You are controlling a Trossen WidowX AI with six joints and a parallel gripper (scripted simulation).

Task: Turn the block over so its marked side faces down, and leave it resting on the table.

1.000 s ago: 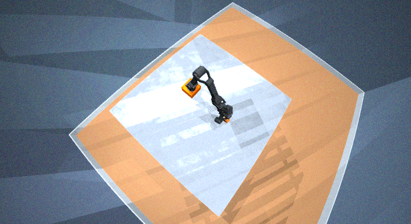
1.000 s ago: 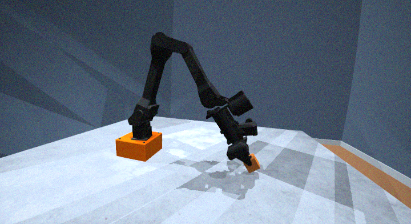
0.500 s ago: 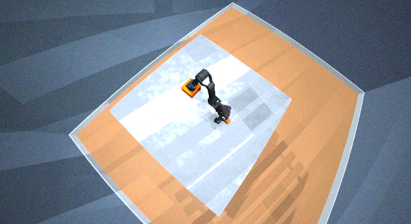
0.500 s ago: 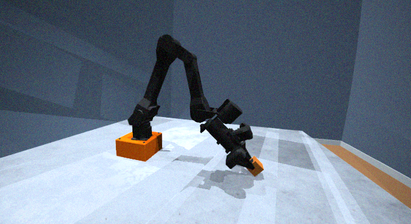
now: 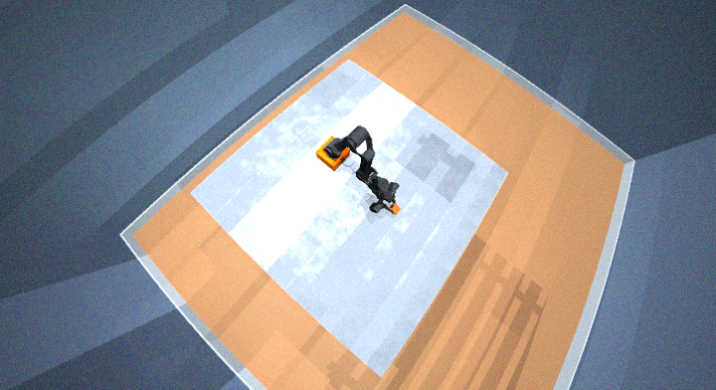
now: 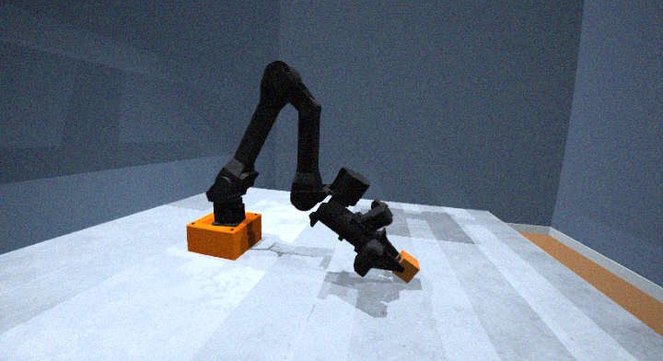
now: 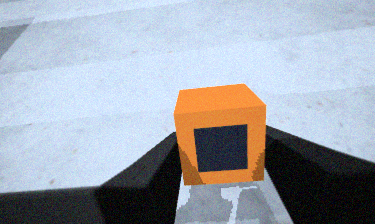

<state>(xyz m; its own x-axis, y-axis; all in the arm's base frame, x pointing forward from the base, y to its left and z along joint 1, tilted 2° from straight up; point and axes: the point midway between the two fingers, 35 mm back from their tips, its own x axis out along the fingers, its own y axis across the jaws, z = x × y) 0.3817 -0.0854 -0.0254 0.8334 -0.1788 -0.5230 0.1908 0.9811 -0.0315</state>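
Now: the block right at my gripper tip.
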